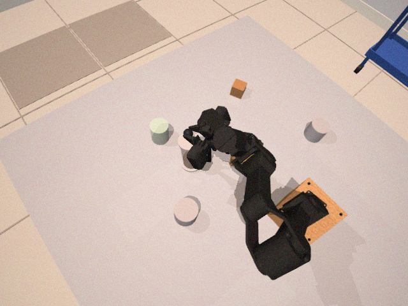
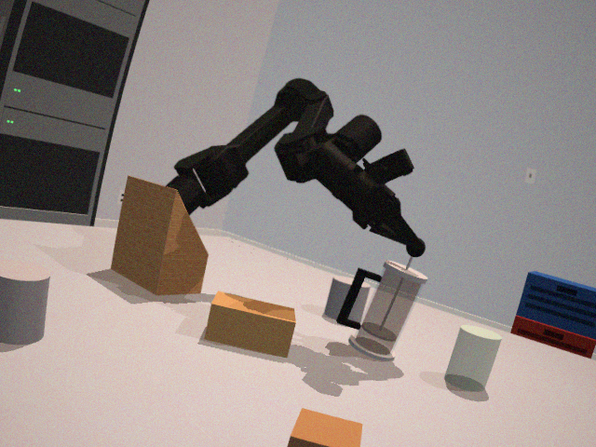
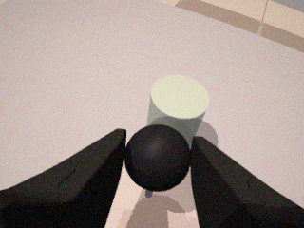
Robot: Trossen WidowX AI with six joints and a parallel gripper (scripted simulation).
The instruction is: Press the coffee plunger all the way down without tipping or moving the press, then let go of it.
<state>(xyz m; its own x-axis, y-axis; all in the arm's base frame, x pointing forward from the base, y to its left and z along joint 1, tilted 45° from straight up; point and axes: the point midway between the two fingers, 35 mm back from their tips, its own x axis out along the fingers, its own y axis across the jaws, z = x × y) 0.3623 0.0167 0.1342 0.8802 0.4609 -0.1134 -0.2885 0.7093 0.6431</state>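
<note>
Right now my gripper tip is 3 cm past the glass coffee press, 1 cm to the left of it and 9 cm above it. Round my gripper tip: orange box (15 cm behind, 16 cm to the right, 15 cm below); pale green cylinder (12 cm ahead, 1 cm to the left, 13 cm below).
</note>
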